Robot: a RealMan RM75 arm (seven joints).
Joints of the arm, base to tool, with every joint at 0 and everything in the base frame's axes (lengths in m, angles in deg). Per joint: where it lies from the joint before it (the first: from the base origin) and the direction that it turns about. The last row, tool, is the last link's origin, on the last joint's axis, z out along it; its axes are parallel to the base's.
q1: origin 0 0 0.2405 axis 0 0 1
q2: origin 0 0 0 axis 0 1 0
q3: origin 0 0 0.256 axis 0 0 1
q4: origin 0 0 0 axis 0 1 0
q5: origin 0 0 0.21 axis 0 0 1
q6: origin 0 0 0 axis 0 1 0
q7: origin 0 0 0.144 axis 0 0 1
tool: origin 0 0 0
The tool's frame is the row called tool.
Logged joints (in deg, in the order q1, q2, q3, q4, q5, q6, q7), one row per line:
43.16 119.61 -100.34 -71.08 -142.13 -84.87 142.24
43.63 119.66 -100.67 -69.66 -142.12 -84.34 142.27
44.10 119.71 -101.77 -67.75 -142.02 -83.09 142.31
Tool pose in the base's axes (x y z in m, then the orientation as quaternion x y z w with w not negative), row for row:
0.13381 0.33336 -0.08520 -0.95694 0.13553 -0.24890 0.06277
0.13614 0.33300 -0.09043 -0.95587 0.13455 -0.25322 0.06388
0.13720 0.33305 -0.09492 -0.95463 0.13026 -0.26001 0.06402
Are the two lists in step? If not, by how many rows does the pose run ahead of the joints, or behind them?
The pose runs 2 rows ahead of the joints: the pose in row i belongs to the joints in row i + 2.
